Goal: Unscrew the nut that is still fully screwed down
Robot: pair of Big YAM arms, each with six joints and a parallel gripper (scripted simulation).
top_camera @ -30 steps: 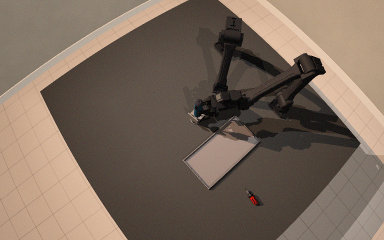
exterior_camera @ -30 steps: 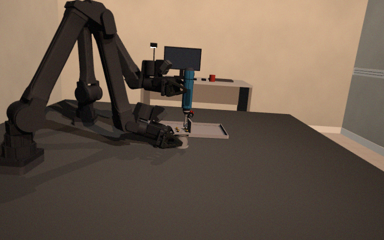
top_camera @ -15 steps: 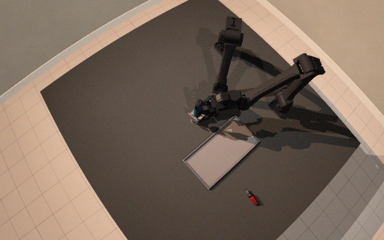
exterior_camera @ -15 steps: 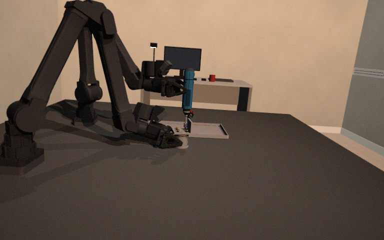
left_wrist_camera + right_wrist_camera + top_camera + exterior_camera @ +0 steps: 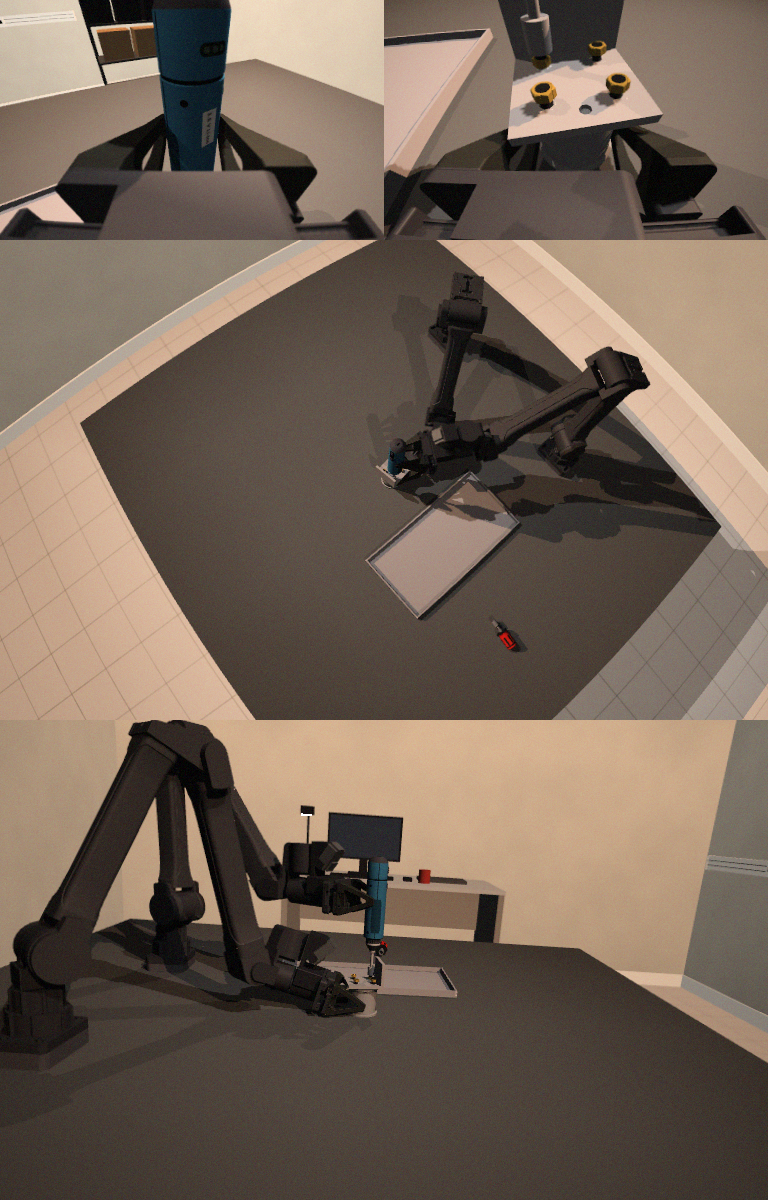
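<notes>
Right now my right hand is 1 cm below the joint module. Round my right hand: nut (5 cm above, 2 cm to the left, 2 cm ahead); then grey bracket (5 cm above); then tip (7 cm above, 2 cm to the left, 2 cm ahead).
</notes>
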